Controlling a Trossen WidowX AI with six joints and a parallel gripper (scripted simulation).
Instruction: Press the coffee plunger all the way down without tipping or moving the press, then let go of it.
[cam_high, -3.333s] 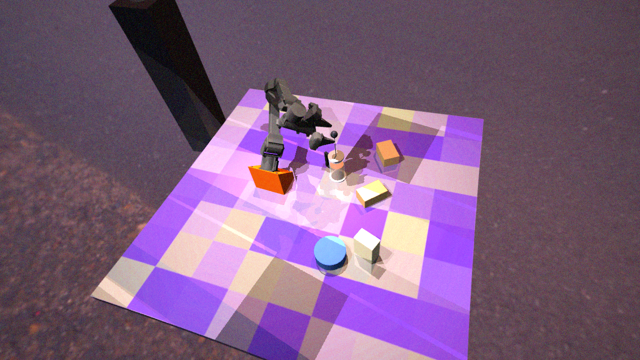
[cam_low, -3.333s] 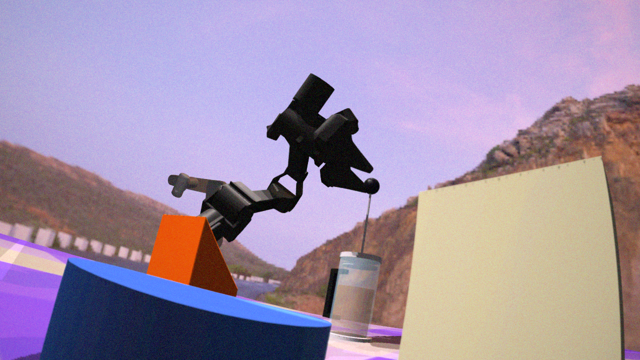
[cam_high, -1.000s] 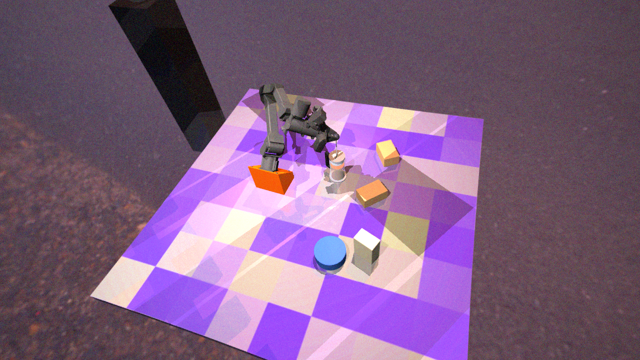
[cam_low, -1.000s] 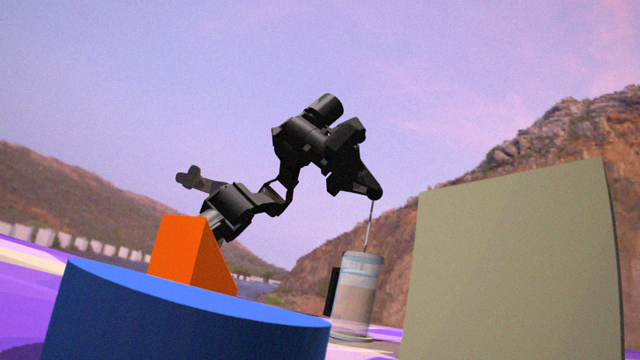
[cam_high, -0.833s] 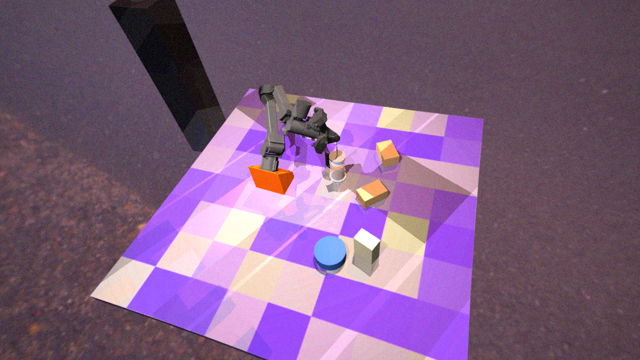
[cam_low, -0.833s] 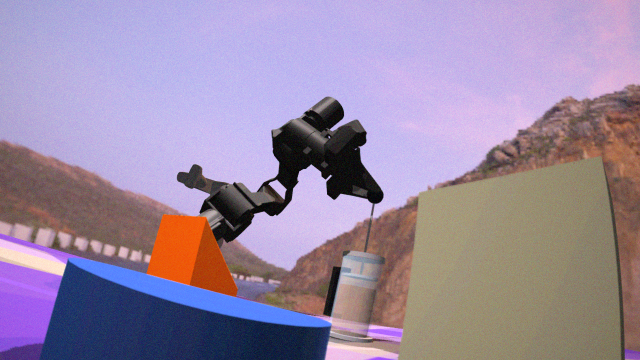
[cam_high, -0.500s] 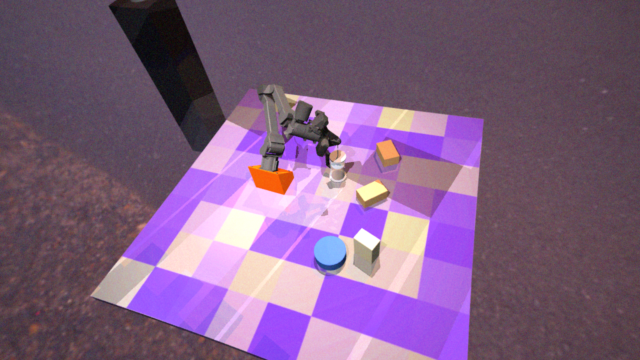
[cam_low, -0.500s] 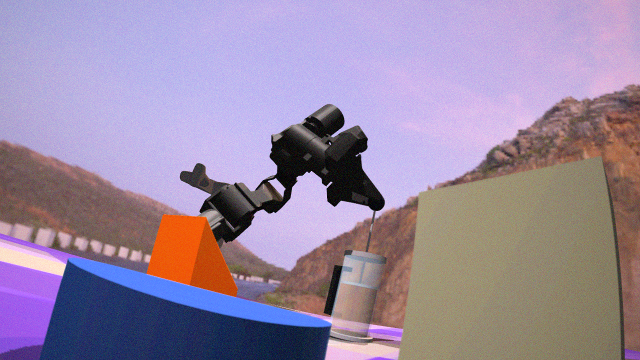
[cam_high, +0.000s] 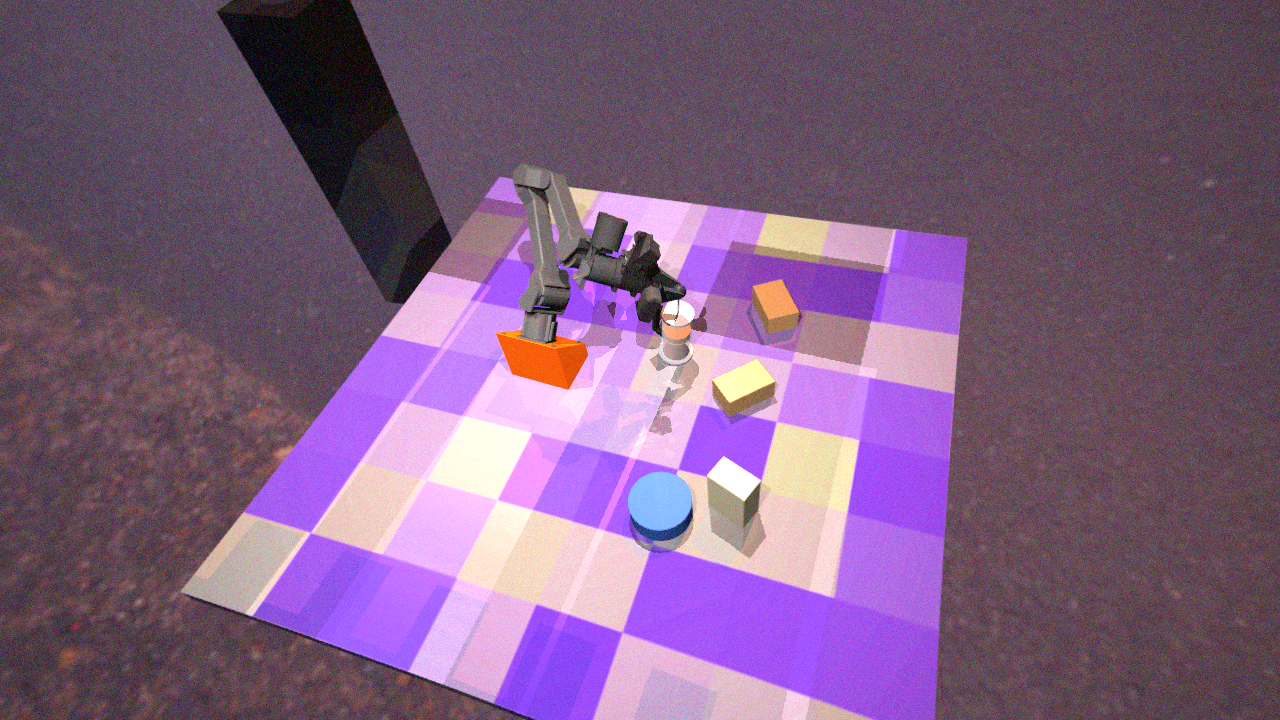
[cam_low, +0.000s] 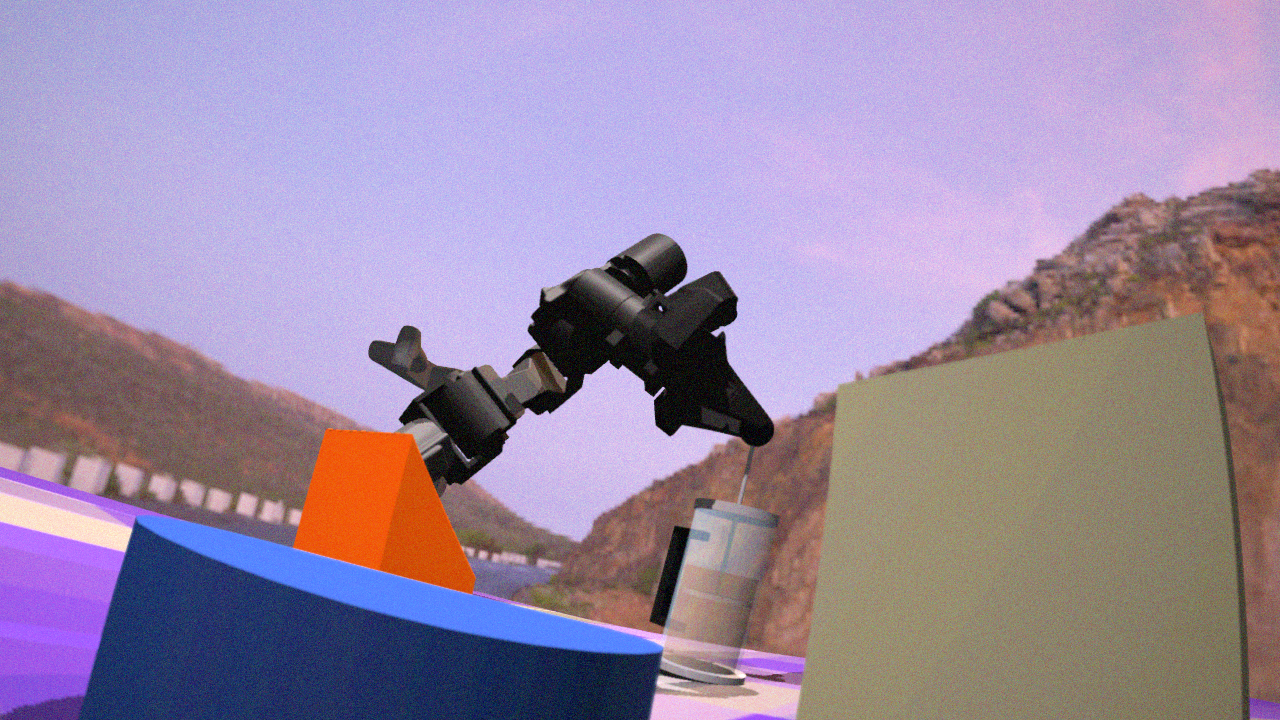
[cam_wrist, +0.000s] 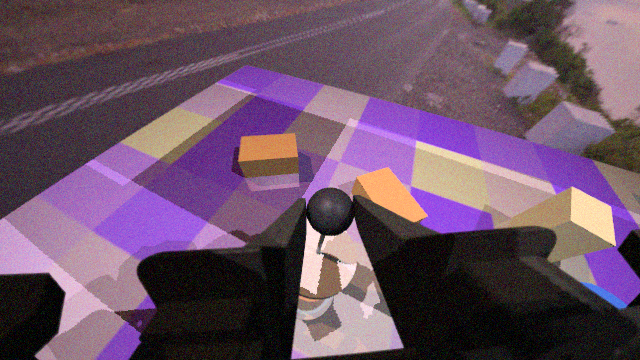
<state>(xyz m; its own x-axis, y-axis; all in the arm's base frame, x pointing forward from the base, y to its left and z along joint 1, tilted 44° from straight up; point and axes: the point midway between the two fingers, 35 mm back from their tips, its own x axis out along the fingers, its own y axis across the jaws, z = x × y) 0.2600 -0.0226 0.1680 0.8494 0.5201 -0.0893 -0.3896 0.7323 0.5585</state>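
My gripper tip is 30 mm past the coffee press, 10 mm to the right of it and 100 mm above it. The rest, counted from my gripper tip: blue cylinder: 50 mm ahead, 380 mm to the right, 180 mm below.
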